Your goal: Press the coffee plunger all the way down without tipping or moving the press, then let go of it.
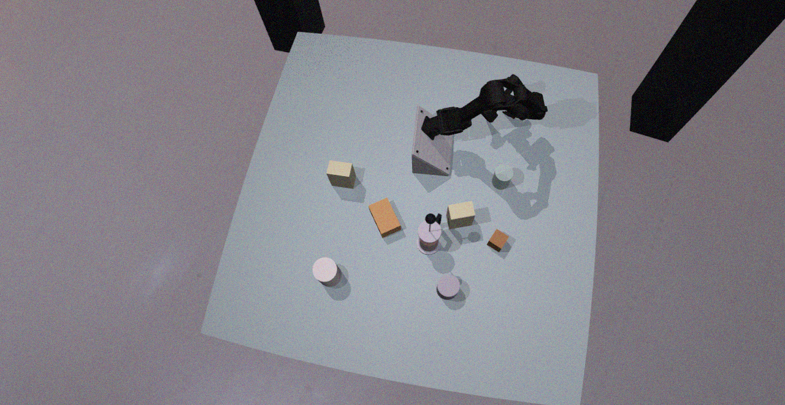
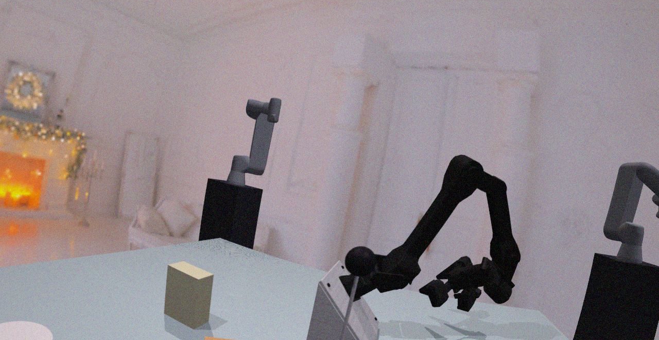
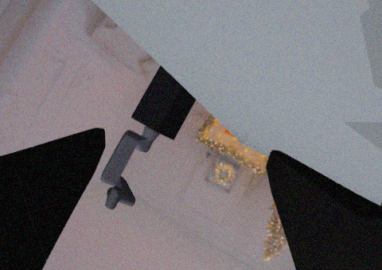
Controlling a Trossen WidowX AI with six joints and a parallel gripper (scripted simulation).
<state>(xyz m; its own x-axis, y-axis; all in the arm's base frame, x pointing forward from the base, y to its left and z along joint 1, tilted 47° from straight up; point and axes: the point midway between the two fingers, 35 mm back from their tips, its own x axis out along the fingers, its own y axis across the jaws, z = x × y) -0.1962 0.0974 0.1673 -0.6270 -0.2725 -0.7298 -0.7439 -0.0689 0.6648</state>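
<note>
The coffee press is 570 mm ahead of my gripper tip, 60 mm to the right of it and 30 mm above it.
</note>
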